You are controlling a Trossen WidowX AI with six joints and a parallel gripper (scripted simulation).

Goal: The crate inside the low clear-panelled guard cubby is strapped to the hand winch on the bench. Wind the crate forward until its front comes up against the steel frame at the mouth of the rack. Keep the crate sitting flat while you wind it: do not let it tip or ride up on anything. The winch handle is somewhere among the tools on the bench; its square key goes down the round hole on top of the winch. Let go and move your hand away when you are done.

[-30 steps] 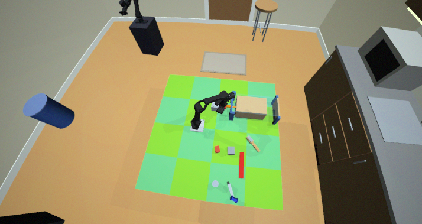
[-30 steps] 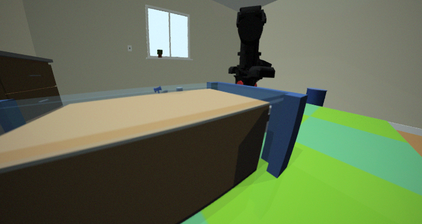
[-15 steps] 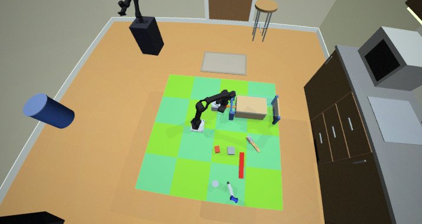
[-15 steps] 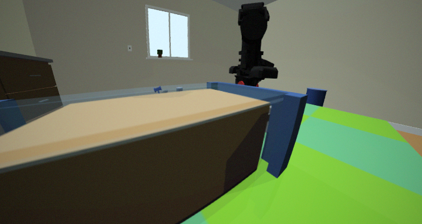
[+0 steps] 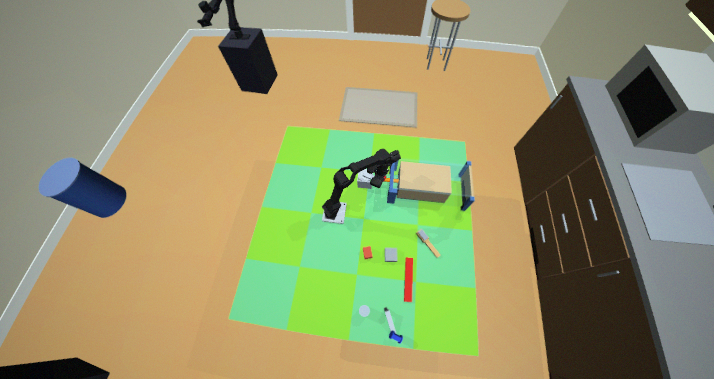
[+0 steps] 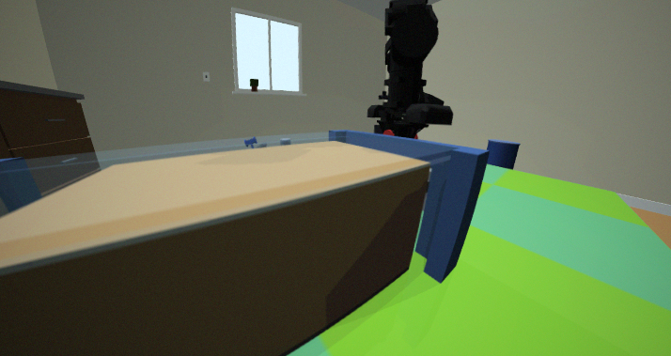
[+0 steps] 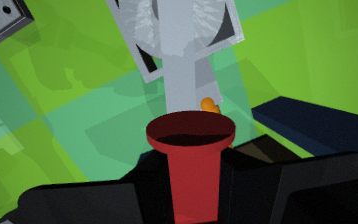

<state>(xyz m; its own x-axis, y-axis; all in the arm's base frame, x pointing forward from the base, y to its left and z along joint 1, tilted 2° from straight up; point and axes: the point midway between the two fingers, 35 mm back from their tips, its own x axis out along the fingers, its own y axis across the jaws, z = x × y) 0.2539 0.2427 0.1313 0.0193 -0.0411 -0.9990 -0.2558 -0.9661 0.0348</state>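
The blue steel frame lies 6 cm ahead of my gripper tip, 4 cm to the left of it and 1 cm below it. From my gripper tip the other things lie so: grey winch: 11 cm behind, 1 cm to the left, 8 cm below; then red-knobbed crank handle: 4 cm behind, 1 cm to the left, 1 cm below; then red knob: 2 cm above.
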